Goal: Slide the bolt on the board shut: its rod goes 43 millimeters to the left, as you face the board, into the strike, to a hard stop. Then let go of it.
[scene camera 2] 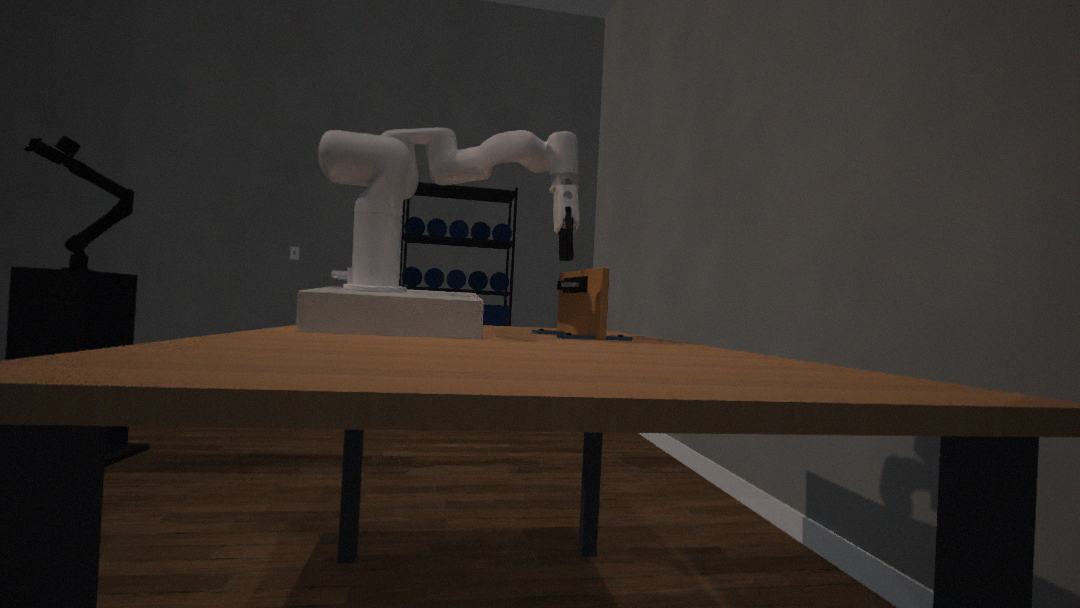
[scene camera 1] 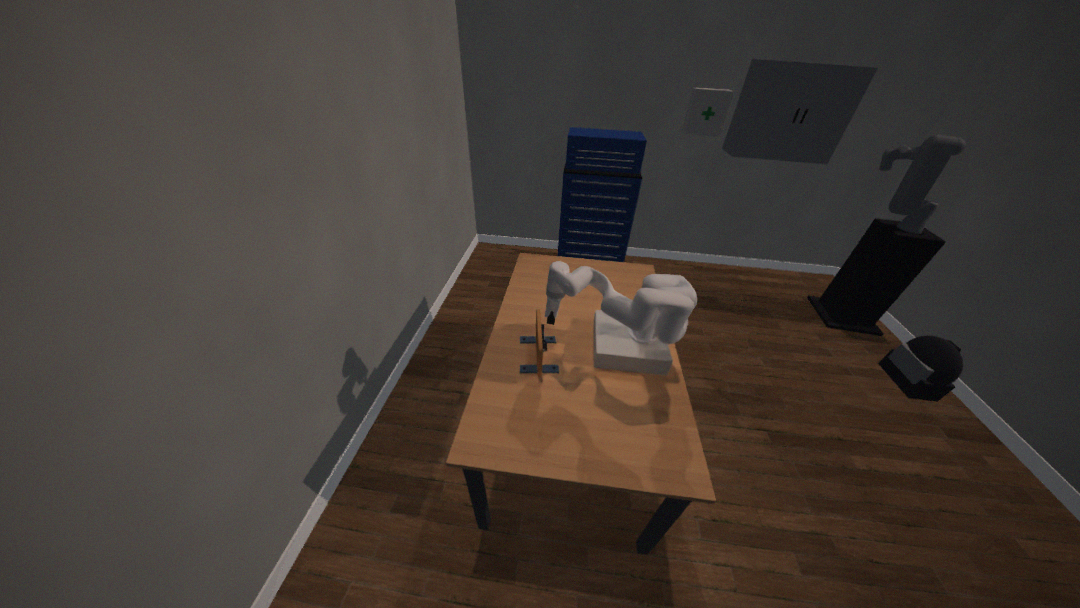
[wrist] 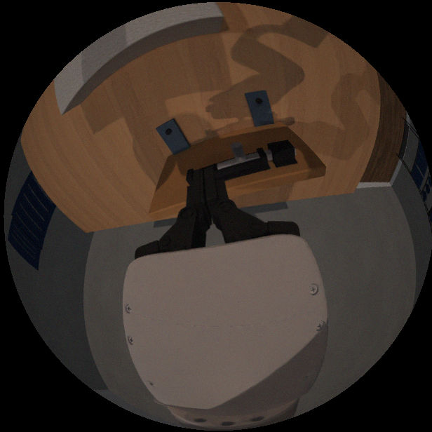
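Where they show: gripper, fingertip midpoint: (scene camera 2: 566, 260) (scene camera 1: 550, 322); arm's base, origin of the base link: (scene camera 2: 375, 290) (scene camera 1: 642, 334).
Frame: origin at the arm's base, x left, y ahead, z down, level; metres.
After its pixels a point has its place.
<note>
The wooden board (scene camera 1: 539, 354) {x 0.290, y 0.422, z -0.056 m} (scene camera 2: 582, 317) {x 0.127, y 0.453, z 0.036 m} (wrist: 167, 192) stands upright on dark blue feet. The bolt's grey rod (wrist: 240, 162) lies in its black housing, and its grey knob (wrist: 237, 149) stands out from it. The rod spans the gap to the black strike (wrist: 282, 154) and enters it; how deep is hard to tell. My gripper (scene camera 1: 550, 321) {x 0.139, y 0.410, z -0.099 m} (scene camera 2: 566, 257) {x 0.139, y 0.410, z -0.099 m} (wrist: 206, 180) is shut with nothing between its fingers. In scene camera 2 it hangs above the board's top edge, apart from the bolt (scene camera 2: 572, 284) {x 0.164, y 0.430, z -0.043 m}. In the wrist view the fingers cover the housing's left end, away from the knob.
The arm's pale base block (scene camera 1: 631, 354) {x 0.147, y 0.050, z -0.009 m} (scene camera 2: 389, 313) {x -0.160, y 0.065, z 0.043 m} (wrist: 145, 42) stands on the table (scene camera 1: 589, 445) {x 0.546, y 0.173, z 0.083 m} (scene camera 2: 453, 366) {x -0.601, y 0.222, z 0.083 m}, facing the board. Blue feet (wrist: 173, 136) (wrist: 259, 108) stick out from the board's bottom. A wall (scene camera 1: 302, 226) rises beyond the board's far side.
</note>
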